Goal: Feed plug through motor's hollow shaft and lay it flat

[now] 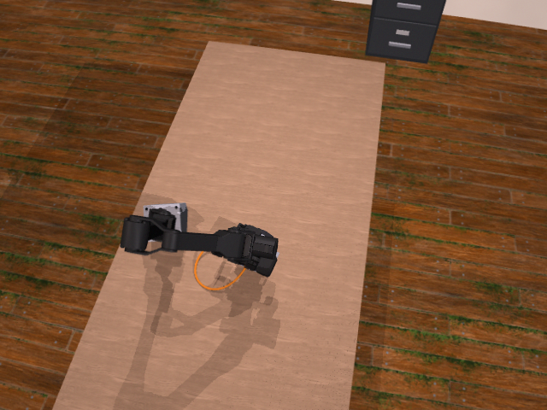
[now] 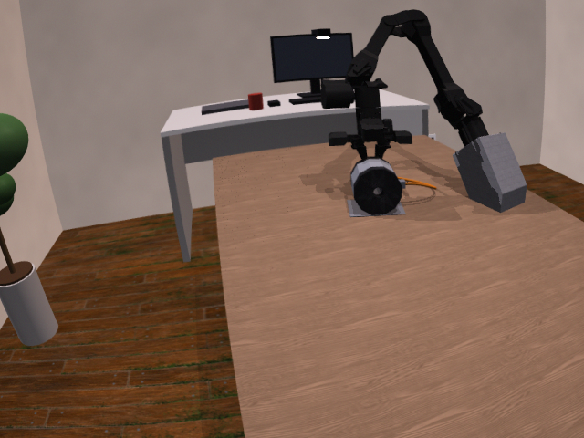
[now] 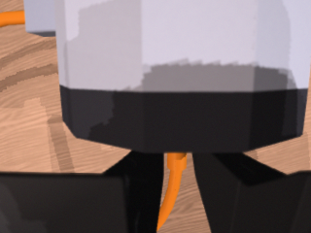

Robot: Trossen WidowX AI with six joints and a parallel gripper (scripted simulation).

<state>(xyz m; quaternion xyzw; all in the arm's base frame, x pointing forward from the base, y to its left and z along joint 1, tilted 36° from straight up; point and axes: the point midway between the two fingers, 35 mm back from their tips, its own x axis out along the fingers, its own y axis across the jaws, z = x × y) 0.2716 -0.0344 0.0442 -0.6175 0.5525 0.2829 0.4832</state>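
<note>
Now: the grey plug 40 mm below my hand and 20 mm to the left of it.
</note>
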